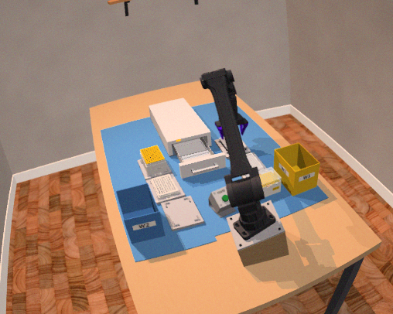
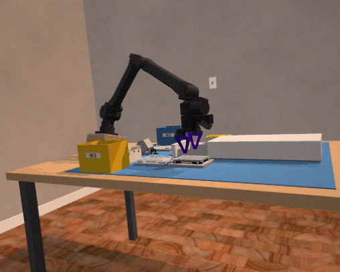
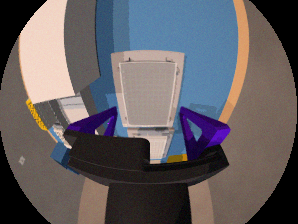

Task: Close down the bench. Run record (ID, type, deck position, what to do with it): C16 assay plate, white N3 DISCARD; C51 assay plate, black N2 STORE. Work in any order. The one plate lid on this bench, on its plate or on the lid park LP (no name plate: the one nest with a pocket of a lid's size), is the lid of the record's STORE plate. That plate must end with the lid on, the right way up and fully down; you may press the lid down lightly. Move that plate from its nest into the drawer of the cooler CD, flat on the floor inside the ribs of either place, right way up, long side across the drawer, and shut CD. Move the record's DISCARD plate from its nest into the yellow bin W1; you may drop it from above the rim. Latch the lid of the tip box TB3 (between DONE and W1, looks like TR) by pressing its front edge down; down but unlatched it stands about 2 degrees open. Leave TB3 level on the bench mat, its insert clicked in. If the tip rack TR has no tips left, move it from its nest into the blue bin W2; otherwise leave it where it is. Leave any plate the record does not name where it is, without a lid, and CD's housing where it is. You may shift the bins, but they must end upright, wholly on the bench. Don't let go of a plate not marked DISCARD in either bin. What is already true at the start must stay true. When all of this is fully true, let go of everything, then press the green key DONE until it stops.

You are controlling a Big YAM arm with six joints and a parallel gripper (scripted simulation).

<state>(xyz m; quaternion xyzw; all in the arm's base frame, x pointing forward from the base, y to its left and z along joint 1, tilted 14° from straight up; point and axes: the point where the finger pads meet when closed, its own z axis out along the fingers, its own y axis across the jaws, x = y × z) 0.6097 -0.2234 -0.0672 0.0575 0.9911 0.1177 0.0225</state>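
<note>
Right now my hand is 40 mm above the plate lid. Also, from my hand: cooler CD 180 mm to the left, 130 mm ahead, 30 mm below; cooler drawer 190 mm to the left, 40 mm below; black plate 50 mm below.
</note>
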